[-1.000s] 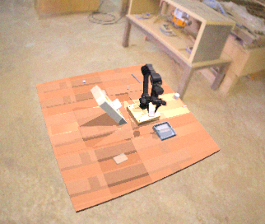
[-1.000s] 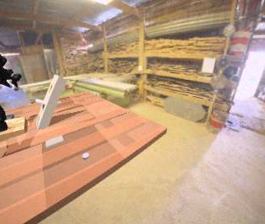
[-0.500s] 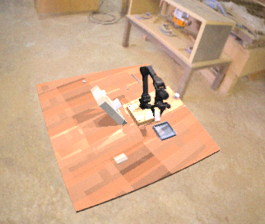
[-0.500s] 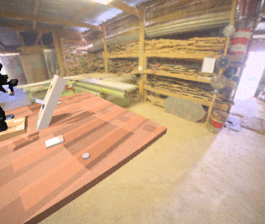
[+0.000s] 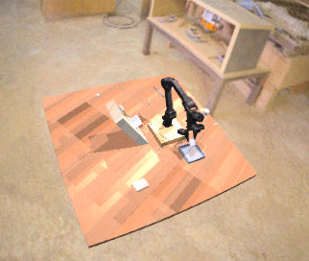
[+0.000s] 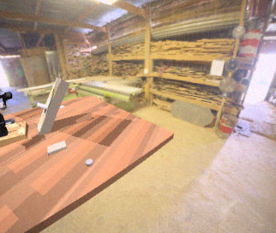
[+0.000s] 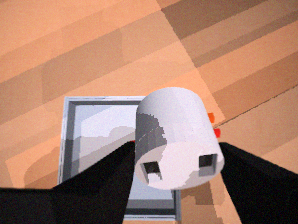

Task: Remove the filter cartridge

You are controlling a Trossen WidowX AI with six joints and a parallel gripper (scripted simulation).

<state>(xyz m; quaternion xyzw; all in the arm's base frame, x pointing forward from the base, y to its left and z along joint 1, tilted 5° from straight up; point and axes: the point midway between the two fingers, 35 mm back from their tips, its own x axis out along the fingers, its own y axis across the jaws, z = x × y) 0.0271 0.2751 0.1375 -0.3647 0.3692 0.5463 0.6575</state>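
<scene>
My gripper tip is now 150 mm above the dark-rimmed tray and 60 mm past it. From my gripper tip the other things lie so: round filter cartridge right at my gripper tip; service panel 330 mm to the right, 290 mm ahead, 10 mm below.
</scene>
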